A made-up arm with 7 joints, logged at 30 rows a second.
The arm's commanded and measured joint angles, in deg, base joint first. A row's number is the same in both.
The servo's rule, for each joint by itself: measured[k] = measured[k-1] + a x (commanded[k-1-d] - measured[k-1]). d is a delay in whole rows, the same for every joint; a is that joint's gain. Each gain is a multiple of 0.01, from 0.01 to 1. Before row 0 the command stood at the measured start. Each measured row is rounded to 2 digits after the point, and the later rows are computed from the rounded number. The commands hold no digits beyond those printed.
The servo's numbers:
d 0
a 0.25 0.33 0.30 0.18 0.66 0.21 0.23
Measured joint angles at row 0:
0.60 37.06 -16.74 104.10 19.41 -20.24 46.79
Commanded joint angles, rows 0 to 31:
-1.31 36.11 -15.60 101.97 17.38 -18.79 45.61
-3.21 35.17 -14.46 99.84 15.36 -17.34 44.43
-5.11 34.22 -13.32 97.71 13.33 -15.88 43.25
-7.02 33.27 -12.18 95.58 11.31 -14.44 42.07
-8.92 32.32 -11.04 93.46 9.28 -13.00 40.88
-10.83 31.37 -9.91 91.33 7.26 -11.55 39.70
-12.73 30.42 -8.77 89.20 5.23 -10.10 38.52
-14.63 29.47 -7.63 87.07 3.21 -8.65 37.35
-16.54 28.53 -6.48 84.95 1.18 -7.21 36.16
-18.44 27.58 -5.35 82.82 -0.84 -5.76 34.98
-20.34 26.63 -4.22 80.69 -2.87 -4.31 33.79
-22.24 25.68 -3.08 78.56 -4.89 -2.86 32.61
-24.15 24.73 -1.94 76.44 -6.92 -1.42 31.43
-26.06 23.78 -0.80 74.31 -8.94 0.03 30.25
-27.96 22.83 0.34 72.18 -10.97 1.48 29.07
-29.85 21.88 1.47 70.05 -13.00 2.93 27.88
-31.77 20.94 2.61 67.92 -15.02 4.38 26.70
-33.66 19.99 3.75 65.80 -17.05 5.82 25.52
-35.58 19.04 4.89 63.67 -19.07 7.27 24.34
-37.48 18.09 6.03 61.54 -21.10 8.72 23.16
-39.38 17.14 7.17 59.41 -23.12 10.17 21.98
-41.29 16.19 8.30 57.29 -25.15 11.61 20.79
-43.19 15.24 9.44 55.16 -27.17 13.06 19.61
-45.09 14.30 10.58 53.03 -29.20 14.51 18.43
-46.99 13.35 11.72 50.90 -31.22 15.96 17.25
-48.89 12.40 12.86 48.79 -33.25 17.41 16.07
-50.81 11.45 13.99 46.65 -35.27 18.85 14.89
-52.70 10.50 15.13 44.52 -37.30 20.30 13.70
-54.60 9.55 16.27 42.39 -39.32 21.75 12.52
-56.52 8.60 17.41 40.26 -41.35 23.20 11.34
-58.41 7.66 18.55 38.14 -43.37 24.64 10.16
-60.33 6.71 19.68 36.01 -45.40 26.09 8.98
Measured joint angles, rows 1 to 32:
0.12 36.75 -16.40 103.72 18.07 -19.94 46.52
-0.71 36.23 -15.82 103.02 16.28 -19.39 46.04
-1.81 35.57 -15.07 102.06 14.33 -18.65 45.40
-3.11 34.81 -14.20 100.89 12.34 -17.77 44.63
-4.56 33.99 -13.25 99.55 10.32 -16.77 43.77
-6.13 33.13 -12.25 98.07 8.30 -15.67 42.83
-7.78 32.24 -11.21 96.47 6.27 -14.50 41.84
-9.49 31.33 -10.14 94.78 4.25 -13.27 40.81
-11.25 30.41 -9.04 93.01 2.22 -12.00 39.74
-13.05 29.48 -7.93 91.18 0.20 -10.69 38.65
-14.87 28.54 -6.82 89.29 -1.83 -9.35 37.53
-16.71 27.60 -5.70 87.36 -3.85 -7.99 36.40
-18.57 26.65 -4.57 85.39 -5.88 -6.61 35.26
-20.44 25.70 -3.44 83.40 -7.90 -5.22 34.11
-22.32 24.75 -2.31 81.38 -9.93 -3.81 32.95
-24.20 23.80 -1.18 79.34 -11.96 -2.39 31.78
-26.09 22.86 -0.04 77.28 -13.98 -0.97 30.61
-27.98 21.91 1.10 75.21 -16.01 0.46 29.44
-29.88 20.96 2.24 73.13 -18.03 1.89 28.27
-31.78 20.01 3.38 71.04 -20.06 3.32 27.09
-33.68 19.06 4.52 68.95 -22.08 4.76 25.91
-35.58 18.11 5.65 66.85 -24.11 6.20 24.73
-37.48 17.16 6.79 64.75 -26.13 7.64 23.55
-39.38 16.22 7.93 62.64 -28.16 9.08 22.37
-41.28 15.27 9.07 60.53 -30.18 10.52 21.19
-43.18 14.32 10.21 58.42 -32.21 11.97 20.01
-45.09 13.37 11.34 56.30 -34.23 13.41 18.83
-46.99 12.42 12.48 54.18 -36.26 14.86 17.65
-48.89 11.47 13.62 52.06 -38.28 16.31 16.47
-50.80 10.52 14.76 49.94 -40.31 17.76 15.29
-52.70 9.58 15.90 47.82 -42.33 19.20 14.11
-54.61 8.63 17.03 45.69 -44.36 20.65 12.93

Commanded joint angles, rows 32 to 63:
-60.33 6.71 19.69 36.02 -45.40 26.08 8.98
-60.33 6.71 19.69 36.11 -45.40 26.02 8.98
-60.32 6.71 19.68 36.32 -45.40 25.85 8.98
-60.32 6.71 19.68 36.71 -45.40 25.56 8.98
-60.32 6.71 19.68 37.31 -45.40 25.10 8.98
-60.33 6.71 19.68 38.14 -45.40 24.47 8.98
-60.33 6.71 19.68 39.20 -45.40 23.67 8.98
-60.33 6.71 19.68 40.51 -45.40 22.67 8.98
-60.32 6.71 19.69 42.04 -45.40 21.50 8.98
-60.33 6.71 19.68 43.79 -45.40 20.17 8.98
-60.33 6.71 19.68 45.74 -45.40 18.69 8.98
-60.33 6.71 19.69 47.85 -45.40 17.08 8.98
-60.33 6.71 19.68 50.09 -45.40 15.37 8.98
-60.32 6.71 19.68 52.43 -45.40 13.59 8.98
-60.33 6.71 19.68 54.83 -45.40 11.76 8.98
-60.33 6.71 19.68 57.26 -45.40 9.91 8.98
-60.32 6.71 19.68 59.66 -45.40 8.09 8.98
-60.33 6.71 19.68 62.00 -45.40 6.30 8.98
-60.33 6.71 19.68 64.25 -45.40 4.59 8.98
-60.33 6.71 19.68 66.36 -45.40 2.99 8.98
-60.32 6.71 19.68 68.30 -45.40 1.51 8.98
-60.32 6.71 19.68 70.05 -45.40 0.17 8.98
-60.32 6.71 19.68 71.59 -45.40 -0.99 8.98
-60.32 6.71 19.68 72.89 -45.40 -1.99 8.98
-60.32 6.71 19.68 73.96 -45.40 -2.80 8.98
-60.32 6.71 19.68 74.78 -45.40 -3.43 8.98
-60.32 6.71 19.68 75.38 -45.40 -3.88 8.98
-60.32 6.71 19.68 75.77 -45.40 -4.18 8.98
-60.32 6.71 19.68 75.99 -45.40 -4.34 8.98
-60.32 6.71 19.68 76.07 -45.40 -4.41 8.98
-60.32 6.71 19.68 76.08 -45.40 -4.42 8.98
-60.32 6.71 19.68 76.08 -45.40 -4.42 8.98
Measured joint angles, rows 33 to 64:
-56.04 8.00 17.83 43.95 -45.05 21.79 12.02
-57.11 7.57 18.39 42.54 -45.28 22.68 11.32
-57.91 7.29 18.78 41.42 -45.36 23.35 10.78
-58.51 7.10 19.05 40.57 -45.39 23.81 10.37
-58.96 6.97 19.24 39.98 -45.40 24.08 10.05
-59.30 6.88 19.37 39.65 -45.40 24.16 9.80
-59.56 6.82 19.46 39.57 -45.40 24.06 9.61
-59.75 6.78 19.53 39.74 -45.40 23.77 9.47
-59.89 6.76 19.58 40.15 -45.40 23.29 9.36
-60.00 6.74 19.61 40.81 -45.40 22.63 9.27
-60.08 6.73 19.63 41.70 -45.40 21.80 9.20
-60.14 6.72 19.65 42.81 -45.40 20.81 9.15
-60.19 6.72 19.66 44.12 -45.40 19.67 9.11
-60.22 6.72 19.67 45.62 -45.40 18.39 9.08
-60.25 6.72 19.67 47.28 -45.40 17.00 9.06
-60.27 6.72 19.67 49.08 -45.40 15.51 9.04
-60.28 6.72 19.67 50.98 -45.40 13.95 9.03
-60.29 6.72 19.67 52.96 -45.40 12.34 9.02
-60.30 6.72 19.67 54.99 -45.40 10.71 9.01
-60.31 6.72 19.67 57.04 -45.40 9.09 9.00
-60.31 6.72 19.67 59.07 -45.40 7.50 9.00
-60.31 6.72 19.67 61.05 -45.40 5.96 9.00
-60.31 6.72 19.67 62.95 -45.40 4.50 9.00
-60.31 6.72 19.67 64.74 -45.40 3.14 9.00
-60.31 6.72 19.67 66.40 -45.40 1.89 9.00
-60.31 6.72 19.67 67.91 -45.40 0.77 9.00
-60.31 6.72 19.67 69.25 -45.40 -0.21 9.00
-60.31 6.72 19.67 70.42 -45.40 -1.04 9.00
-60.31 6.72 19.67 71.42 -45.40 -1.73 9.00
-60.31 6.72 19.67 72.26 -45.40 -2.29 9.00
-60.31 6.72 19.67 72.95 -45.40 -2.74 9.00
-60.31 6.72 19.67 73.51 -45.40 -3.09 9.00

